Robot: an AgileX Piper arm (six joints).
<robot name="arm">
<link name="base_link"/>
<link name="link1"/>
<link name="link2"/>
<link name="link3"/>
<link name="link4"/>
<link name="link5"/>
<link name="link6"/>
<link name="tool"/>
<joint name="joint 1" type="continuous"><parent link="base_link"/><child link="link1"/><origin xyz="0.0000 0.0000 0.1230" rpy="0.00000 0.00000 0.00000"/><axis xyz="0 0 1"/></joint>
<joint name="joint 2" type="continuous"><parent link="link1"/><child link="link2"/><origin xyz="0.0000 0.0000 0.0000" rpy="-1.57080 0.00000 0.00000"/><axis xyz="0 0 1"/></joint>
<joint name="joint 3" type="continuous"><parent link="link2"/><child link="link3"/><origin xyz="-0.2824 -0.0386 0.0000" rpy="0.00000 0.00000 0.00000"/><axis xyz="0 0 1"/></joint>
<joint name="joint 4" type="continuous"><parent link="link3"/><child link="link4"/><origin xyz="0.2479 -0.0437 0.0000" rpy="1.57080 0.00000 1.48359"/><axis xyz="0 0 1"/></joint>
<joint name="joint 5" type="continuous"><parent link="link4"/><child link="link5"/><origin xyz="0.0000 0.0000 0.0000" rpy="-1.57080 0.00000 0.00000"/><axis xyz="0 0 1"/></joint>
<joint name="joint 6" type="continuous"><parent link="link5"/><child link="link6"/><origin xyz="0.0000 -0.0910 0.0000" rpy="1.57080 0.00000 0.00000"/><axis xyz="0 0 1"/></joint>
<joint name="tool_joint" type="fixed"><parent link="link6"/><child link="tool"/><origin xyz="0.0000 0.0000 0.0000" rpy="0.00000 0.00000 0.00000"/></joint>
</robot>
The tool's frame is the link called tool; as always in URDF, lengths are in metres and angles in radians. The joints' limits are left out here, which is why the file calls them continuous.
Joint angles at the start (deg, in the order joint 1, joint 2, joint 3, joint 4, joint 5, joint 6):
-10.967, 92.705, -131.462, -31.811, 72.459, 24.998
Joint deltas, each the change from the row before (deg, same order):
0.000, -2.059, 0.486, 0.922, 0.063, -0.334
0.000, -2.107, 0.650, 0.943, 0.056, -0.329
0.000, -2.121, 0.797, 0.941, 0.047, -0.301
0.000, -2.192, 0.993, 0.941, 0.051, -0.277
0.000, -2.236, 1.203, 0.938, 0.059, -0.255
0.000, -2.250, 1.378, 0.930, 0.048, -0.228
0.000, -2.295, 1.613, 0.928, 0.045, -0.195
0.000, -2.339, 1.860, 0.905, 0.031, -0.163
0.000, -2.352, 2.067, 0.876, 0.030, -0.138
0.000, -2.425, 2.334, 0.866, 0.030, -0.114
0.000, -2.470, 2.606, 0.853, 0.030, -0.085
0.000, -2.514, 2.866, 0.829, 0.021, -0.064
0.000, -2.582, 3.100, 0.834, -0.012, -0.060
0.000, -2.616, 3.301, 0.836, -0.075, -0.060
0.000, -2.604, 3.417, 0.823, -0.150, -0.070
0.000, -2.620, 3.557, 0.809, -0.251, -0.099
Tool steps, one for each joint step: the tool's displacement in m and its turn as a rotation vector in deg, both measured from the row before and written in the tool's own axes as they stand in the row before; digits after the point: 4 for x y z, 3 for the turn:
-0.0024, -0.0066, -0.0143, -1.112, -0.896, 0.724
-0.0018, -0.0063, -0.0142, -1.115, -0.811, 0.658
-0.0012, -0.0060, -0.0138, -1.094, -0.721, 0.602
-0.0006, -0.0058, -0.0137, -1.071, -0.622, 0.550
0.0002, -0.0055, -0.0133, -1.033, -0.483, 0.481
0.0010, -0.0052, -0.0127, -0.999, -0.365, 0.421
0.0019, -0.0049, -0.0122, -0.959, -0.209, 0.362
0.0029, -0.0047, -0.0115, -0.899, -0.057, 0.296
0.0038, -0.0044, -0.0107, -0.830, 0.099, 0.230
0.0049, -0.0043, -0.0101, -0.775, 0.266, 0.175
0.0062, -0.0042, -0.0092, -0.707, 0.463, 0.116
0.0074, -0.0040, -0.0082, -0.633, 0.640, 0.056
0.0085, -0.0040, -0.0075, -0.605, 0.762, 0.011
0.0096, -0.0038, -0.0065, -0.584, 0.858, -0.035
0.0104, -0.0037, -0.0055, -0.563, 0.901, -0.078
0.0112, -0.0035, -0.0046, -0.552, 0.918, -0.134

